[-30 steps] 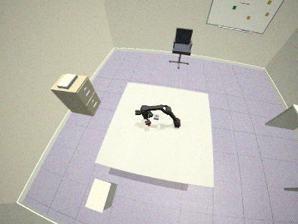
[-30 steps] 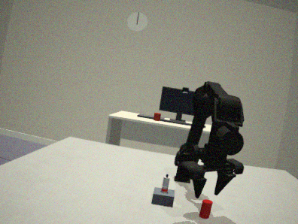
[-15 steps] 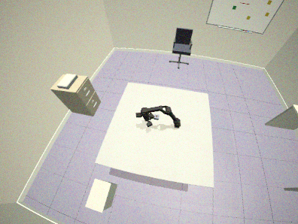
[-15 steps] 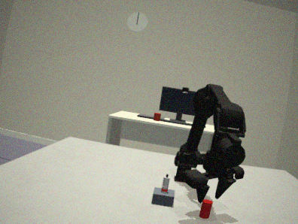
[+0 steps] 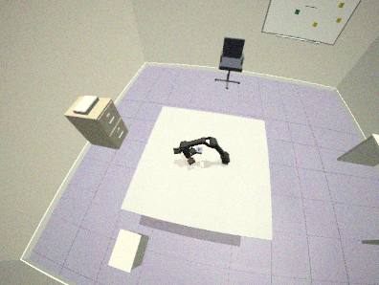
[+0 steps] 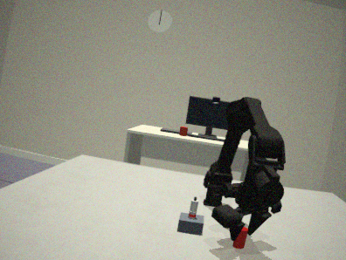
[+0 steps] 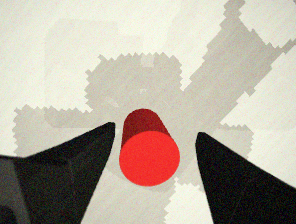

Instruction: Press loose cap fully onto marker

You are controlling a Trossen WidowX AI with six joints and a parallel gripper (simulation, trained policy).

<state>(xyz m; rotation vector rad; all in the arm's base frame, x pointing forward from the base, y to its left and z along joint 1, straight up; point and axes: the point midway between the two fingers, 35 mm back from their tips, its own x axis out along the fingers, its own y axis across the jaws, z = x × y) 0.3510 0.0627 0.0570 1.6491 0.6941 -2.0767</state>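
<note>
The grey holder block is 13 cm to the right of my gripper tip, 7 cm behind it and 1 cm below it. From my gripper tip the other things lie so: red cap: 1 cm ahead.
</note>
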